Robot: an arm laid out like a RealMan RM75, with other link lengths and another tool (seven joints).
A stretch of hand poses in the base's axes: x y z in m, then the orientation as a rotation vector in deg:
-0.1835 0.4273 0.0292 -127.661 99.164 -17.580
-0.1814 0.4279 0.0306 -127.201 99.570 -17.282
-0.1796 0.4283 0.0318 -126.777 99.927 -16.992
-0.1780 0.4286 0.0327 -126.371 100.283 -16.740
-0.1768 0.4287 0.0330 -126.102 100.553 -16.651
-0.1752 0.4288 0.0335 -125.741 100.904 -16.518
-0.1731 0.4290 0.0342 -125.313 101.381 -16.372
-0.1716 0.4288 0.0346 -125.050 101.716 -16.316
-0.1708 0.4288 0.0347 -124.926 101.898 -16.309
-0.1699 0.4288 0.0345 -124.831 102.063 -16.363
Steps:
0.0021 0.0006 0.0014 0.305 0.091 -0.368
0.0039 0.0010 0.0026 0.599 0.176 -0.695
0.0055 0.0013 0.0035 0.861 0.253 -1.021
0.0067 0.0014 0.0038 0.984 0.282 -1.266
0.0083 0.0015 0.0043 1.158 0.323 -1.587
0.0104 0.0017 0.0050 1.334 0.394 -2.007
0.0119 0.0015 0.0054 1.410 0.441 -2.293
0.0127 0.0015 0.0055 1.427 0.464 -2.445
0.0136 0.0015 0.0053 1.401 0.465 -2.583

